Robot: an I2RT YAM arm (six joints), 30 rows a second.
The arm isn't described. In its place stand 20 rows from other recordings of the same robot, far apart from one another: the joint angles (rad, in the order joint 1, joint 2, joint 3, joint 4, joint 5, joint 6), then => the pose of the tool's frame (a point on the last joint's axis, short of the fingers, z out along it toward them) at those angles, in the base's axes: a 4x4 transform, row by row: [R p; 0 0 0 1], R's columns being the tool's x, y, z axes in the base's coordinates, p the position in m.
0.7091, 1.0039, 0.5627, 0.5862, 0.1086, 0.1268 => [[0.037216 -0.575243 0.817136 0.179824], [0.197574 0.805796 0.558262 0.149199], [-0.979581 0.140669 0.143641 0.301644], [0 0 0 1]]
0.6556, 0.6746, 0.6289, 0.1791, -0.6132, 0.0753 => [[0.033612 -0.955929 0.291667 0.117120], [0.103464 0.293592 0.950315 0.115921], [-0.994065 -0.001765 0.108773 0.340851], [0 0 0 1]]
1.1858, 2.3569, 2.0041, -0.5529, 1.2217, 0.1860 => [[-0.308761 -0.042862 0.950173 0.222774], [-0.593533 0.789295 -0.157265 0.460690], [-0.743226 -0.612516 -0.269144 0.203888], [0 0 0 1]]
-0.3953, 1.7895, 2.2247, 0.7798, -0.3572, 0.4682 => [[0.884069 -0.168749 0.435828 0.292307], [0.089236 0.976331 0.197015 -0.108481], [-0.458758 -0.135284 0.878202 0.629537], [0 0 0 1]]
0.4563, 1.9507, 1.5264, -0.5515, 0.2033, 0.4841 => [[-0.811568 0.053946 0.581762 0.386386], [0.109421 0.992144 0.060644 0.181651], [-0.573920 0.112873 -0.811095 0.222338], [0 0 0 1]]
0.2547, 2.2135, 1.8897, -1.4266, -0.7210, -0.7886 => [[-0.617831 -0.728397 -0.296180 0.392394], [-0.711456 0.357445 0.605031 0.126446], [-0.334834 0.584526 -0.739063 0.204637], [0 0 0 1]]
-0.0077, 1.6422, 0.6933, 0.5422, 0.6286, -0.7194 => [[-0.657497 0.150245 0.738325 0.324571], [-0.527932 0.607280 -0.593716 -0.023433], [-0.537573 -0.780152 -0.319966 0.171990], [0 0 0 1]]
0.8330, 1.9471, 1.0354, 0.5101, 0.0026, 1.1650 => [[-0.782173 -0.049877 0.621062 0.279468], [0.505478 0.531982 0.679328 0.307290], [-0.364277 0.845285 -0.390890 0.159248], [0 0 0 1]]
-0.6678, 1.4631, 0.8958, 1.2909, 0.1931, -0.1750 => [[0.386446 0.800178 0.458666 0.240846], [-0.522402 0.599738 -0.606144 -0.198651], [-0.760102 -0.005366 0.649781 0.367047], [0 0 0 1]]
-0.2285, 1.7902, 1.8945, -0.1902, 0.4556, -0.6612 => [[-0.453057 0.446230 0.771763 0.405980], [-0.460780 0.623888 -0.631226 -0.110497], [-0.763165 -0.641594 -0.077043 0.447262], [0 0 0 1]]
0.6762, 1.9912, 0.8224, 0.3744, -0.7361, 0.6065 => [[-0.930728 -0.365399 -0.015160 0.257371], [-0.205218 0.487512 0.848656 0.237159], [-0.302707 0.792979 -0.528728 0.080903], [0 0 0 1]]
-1.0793, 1.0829, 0.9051, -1.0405, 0.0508, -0.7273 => [[-0.921754 0.369399 0.117958 0.086102], [0.314965 0.890645 -0.327947 -0.164674], [-0.226202 -0.265133 -0.937303 0.259603], [0 0 0 1]]
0.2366, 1.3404, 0.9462, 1.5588, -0.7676, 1.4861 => [[-0.358291 -0.926669 0.113629 0.235612], [0.651158 -0.160817 0.741708 0.082240], [-0.669045 0.339738 0.661027 0.423337], [0 0 0 1]]
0.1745, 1.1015, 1.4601, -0.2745, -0.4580, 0.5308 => [[-0.227139 -0.550371 0.803430 0.208525], [0.421010 0.688424 0.590613 0.052745], [-0.878156 0.472403 0.075344 0.500027], [0 0 0 1]]
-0.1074, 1.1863, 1.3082, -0.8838, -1.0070, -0.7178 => [[-0.154736 -0.866260 0.475027 0.226100], [-0.336844 0.498267 0.798916 0.005888], [-0.928759 -0.036389 -0.368894 0.383358], [0 0 0 1]]
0.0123, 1.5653, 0.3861, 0.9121, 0.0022, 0.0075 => [[-0.263984 -0.008198 0.964492 0.273208], [0.004253 0.999944 0.009664 0.003283], [-0.964518 0.006653 -0.263935 0.145017], [0 0 0 1]]
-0.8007, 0.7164, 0.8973, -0.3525, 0.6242, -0.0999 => [[-0.216369 0.966640 0.137082 0.091221], [0.106853 0.163011 -0.980821 -0.123941], [-0.970447 -0.197571 -0.138559 0.372394], [0 0 0 1]]
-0.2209, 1.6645, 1.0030, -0.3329, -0.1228, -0.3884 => [[-0.814812 -0.168830 0.554597 0.327296], [-0.202239 0.979336 0.000999 -0.069030], [-0.543306 -0.111347 -0.832118 0.181517], [0 0 0 1]]
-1.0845, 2.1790, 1.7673, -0.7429, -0.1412, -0.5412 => [[-0.803581 0.507186 0.311480 0.221073], [0.428762 0.856253 -0.288087 -0.407471], [-0.412819 -0.097950 -0.905531 0.187186], [0 0 0 1]]
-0.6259, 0.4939, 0.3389, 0.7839, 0.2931, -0.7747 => [[-0.184068 0.869596 0.458172 0.096314], [-0.693254 0.215589 -0.687692 -0.082312], [-0.696791 -0.444211 0.563168 0.323691], [0 0 0 1]]
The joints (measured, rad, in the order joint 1, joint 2, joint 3, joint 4, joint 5, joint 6), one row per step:
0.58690 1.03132 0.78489 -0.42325 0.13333 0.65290
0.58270 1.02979 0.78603 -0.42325 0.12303 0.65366
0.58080 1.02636 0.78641 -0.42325 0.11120 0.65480
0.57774 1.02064 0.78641 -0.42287 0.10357 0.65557
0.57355 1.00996 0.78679 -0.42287 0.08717 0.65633
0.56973 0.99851 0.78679 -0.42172 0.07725 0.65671
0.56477 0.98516 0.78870 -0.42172 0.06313 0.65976
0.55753 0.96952 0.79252 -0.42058 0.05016 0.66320
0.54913 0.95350 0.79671 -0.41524 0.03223 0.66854
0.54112 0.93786 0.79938 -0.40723 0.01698 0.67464
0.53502 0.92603 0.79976 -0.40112 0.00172 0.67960
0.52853 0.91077 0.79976 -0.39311 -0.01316 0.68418
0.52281 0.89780 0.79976 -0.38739 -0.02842 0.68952
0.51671 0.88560 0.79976 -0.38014 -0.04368 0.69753
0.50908 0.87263 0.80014 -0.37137 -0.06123 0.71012
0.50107 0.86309 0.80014 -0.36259 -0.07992 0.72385
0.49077 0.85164 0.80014 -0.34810 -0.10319 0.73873
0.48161 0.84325 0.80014 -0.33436 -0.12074 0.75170
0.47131 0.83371 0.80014 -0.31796 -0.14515 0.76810
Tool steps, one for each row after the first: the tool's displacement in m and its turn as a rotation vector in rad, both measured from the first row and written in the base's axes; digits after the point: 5 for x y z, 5 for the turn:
0.00019 -0.00055 0.00067 0.00734 0.00154 0.00342
-0.00021 -0.00082 0.00146 0.01635 0.00276 0.01013
-0.00072 -0.00164 0.00262 0.02414 0.00046 0.01266
-0.00193 -0.00283 0.00485 0.03902 -0.00313 0.02109
-0.00316 -0.00420 0.00721 0.05102 -0.01044 0.02513
-0.00462 -0.00581 0.01046 0.06833 -0.01781 0.02993
-0.00607 -0.00800 0.01489 0.08788 -0.03022 0.03161
-0.00741 -0.01018 0.01987 0.11346 -0.04485 0.03547
-0.00874 -0.01231 0.02449 0.13827 -0.06095 0.03749
-0.00992 -0.01386 0.02742 0.15800 -0.07060 0.04204
-0.01159 -0.01577 0.03101 0.17940 -0.08500 0.04660
-0.01316 -0.01740 0.03394 0.19904 -0.09507 0.05185
-0.01455 -0.01898 0.03687 0.22073 -0.10488 0.05558
-0.01596 -0.02080 0.04020 0.24768 -0.11473 0.05782
-0.01684 -0.02234 0.04278 0.27384 -0.12049 0.06017
-0.01778 -0.02420 0.04627 0.30566 -0.13149 0.06481
-0.01828 -0.02577 0.04915 0.33157 -0.14161 0.06679
-0.01901 -0.02741 0.05252 0.36382 -0.15176 0.07290

